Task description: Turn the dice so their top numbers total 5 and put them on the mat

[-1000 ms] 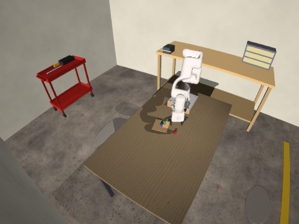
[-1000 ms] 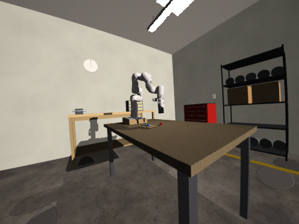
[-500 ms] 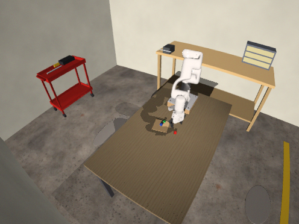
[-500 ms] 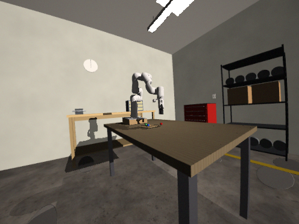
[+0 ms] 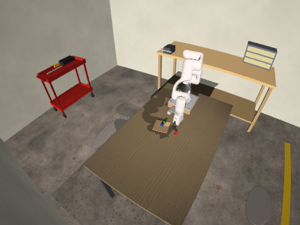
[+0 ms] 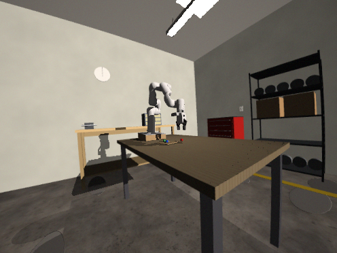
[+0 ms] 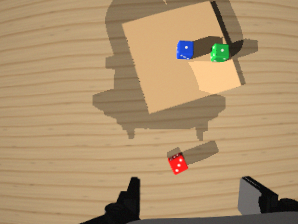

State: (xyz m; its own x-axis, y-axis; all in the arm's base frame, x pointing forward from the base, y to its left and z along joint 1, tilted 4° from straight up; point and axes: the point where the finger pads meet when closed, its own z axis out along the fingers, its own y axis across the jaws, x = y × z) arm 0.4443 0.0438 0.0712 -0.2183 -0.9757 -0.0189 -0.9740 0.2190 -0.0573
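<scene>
Now: hand 10 cm above the red die. From my hand the other things lie so: tan mat: 15 cm to the right, 11 cm below, 4 cm behind; blue die: 15 cm to the right, 10 cm below, 4 cm behind; green die: 14 cm to the right, 10 cm below, 9 cm behind.
</scene>
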